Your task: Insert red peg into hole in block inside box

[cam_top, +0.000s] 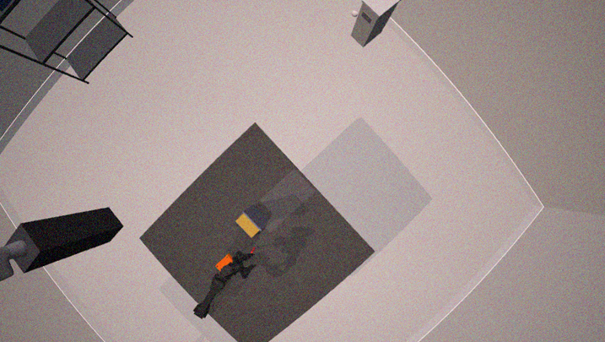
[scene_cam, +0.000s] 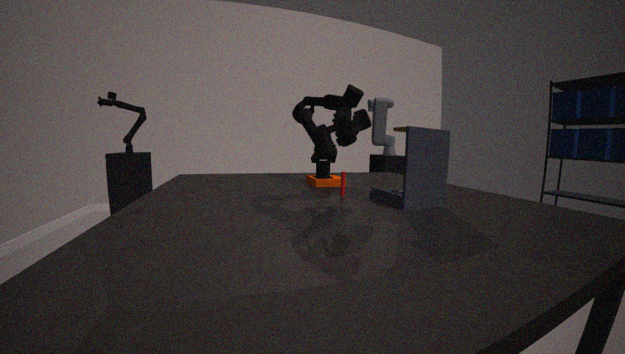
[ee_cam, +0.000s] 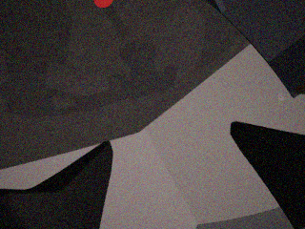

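The red peg lies 140 mm below my gripper tip, 30 mm to the left of it and 30 mm behind it. From my gripper tip the other things lie so: yellow roof 190 mm to the left, 140 mm ahead, 40 mm above.
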